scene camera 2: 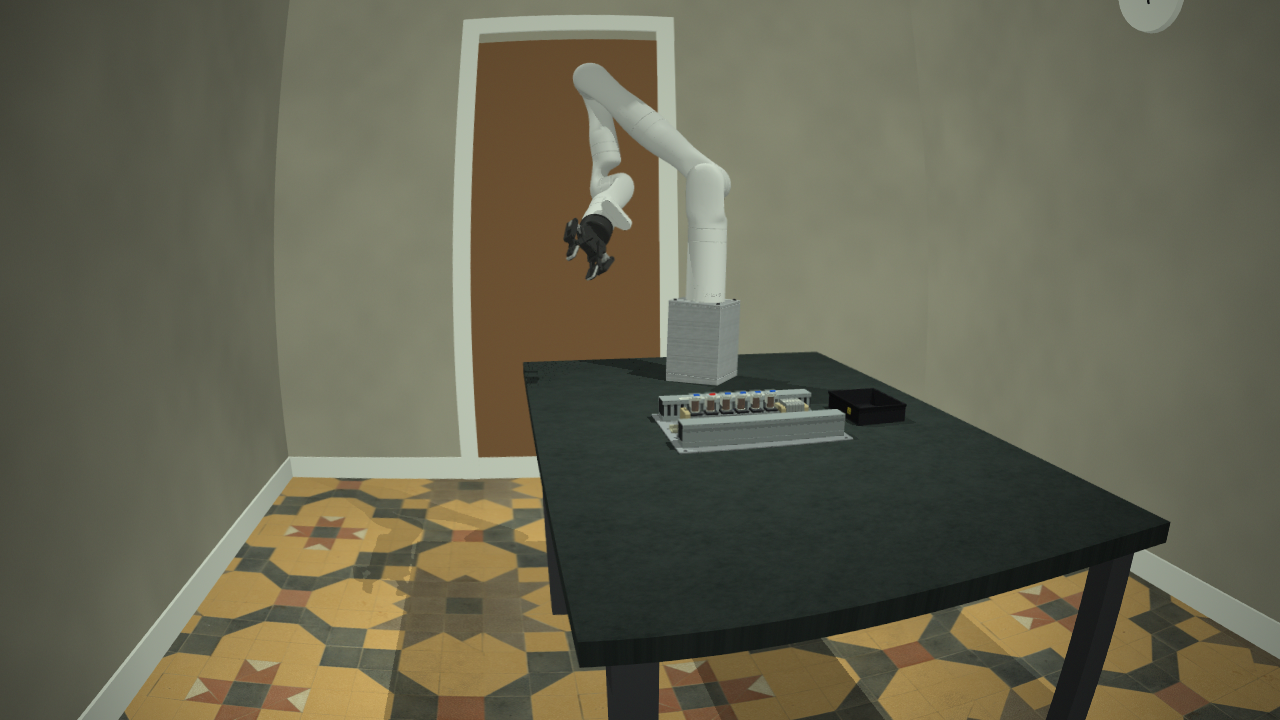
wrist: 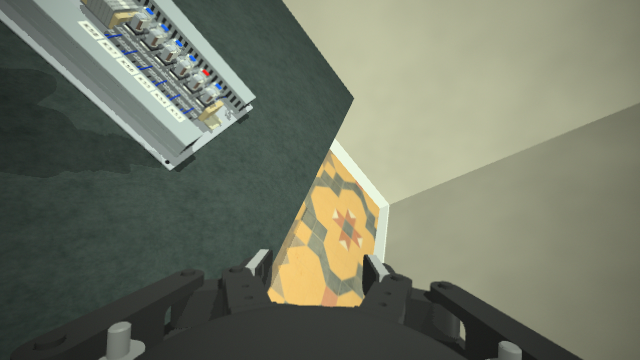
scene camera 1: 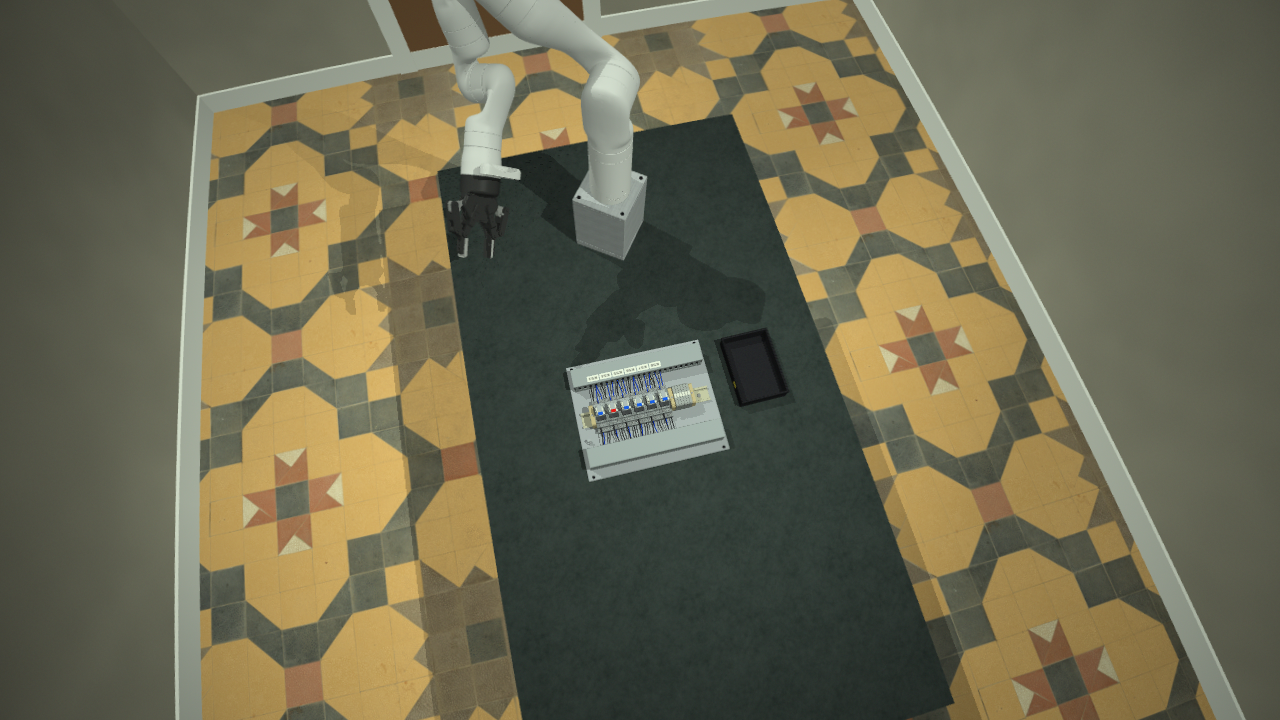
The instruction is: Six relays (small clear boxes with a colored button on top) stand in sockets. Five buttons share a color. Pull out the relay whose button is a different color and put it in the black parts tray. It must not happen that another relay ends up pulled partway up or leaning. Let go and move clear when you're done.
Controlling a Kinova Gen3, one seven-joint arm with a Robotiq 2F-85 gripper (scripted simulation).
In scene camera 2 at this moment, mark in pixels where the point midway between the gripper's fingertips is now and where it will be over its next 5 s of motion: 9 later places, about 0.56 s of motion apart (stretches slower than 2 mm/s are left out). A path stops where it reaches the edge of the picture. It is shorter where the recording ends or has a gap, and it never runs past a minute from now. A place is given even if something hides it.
The gripper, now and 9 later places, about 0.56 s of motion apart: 579,268; 579,270; 577,275; 573,284; 568,296; 561,310; 554,323; 548,335; 547,344; 551,350
